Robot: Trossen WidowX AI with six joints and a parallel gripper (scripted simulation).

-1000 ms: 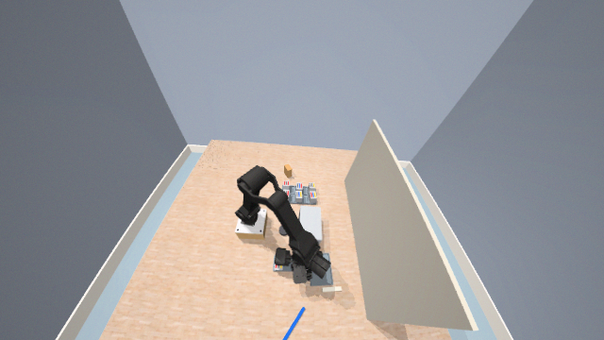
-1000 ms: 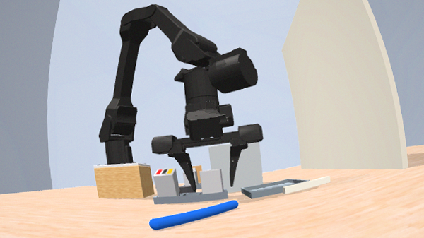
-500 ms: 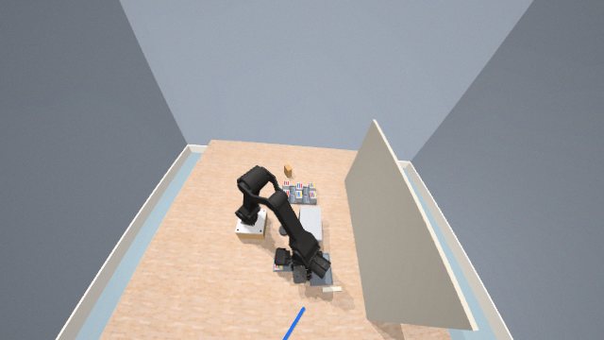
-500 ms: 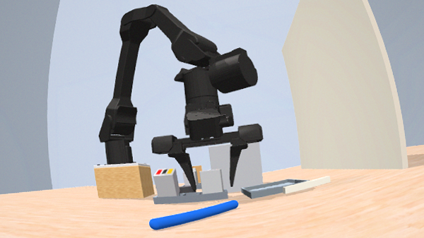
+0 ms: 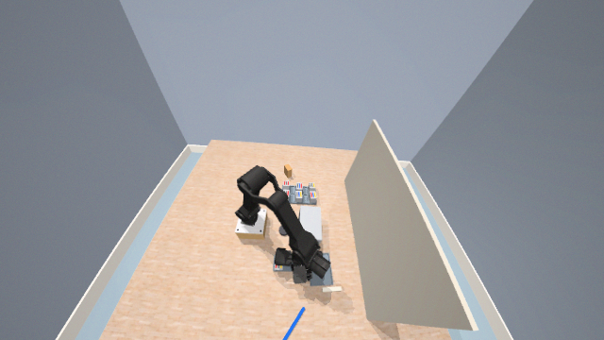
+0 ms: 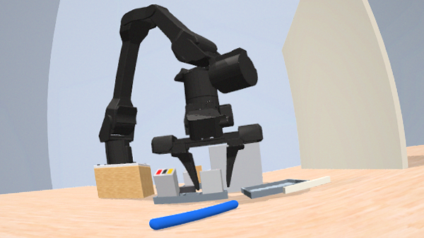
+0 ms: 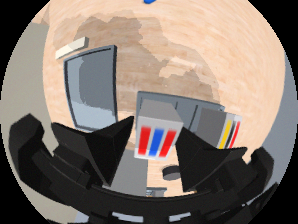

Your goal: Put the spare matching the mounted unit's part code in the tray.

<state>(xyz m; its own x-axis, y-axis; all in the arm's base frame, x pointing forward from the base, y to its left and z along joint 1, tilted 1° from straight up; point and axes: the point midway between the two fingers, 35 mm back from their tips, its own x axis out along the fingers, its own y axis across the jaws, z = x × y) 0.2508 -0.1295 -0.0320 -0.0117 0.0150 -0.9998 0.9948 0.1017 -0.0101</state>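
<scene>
The rack is 4 cm behind my gripper tip, 1 cm to the right of it and 1 cm below it. Round my gripper tip: grey tray (10 cm ahead, 1 cm to the right, 1 cm below); then mounted unit (17 cm to the left, 3 cm ahead, 3 cm above); then black disc (13 cm to the left, 9 cm behind, 1 cm below).
</scene>
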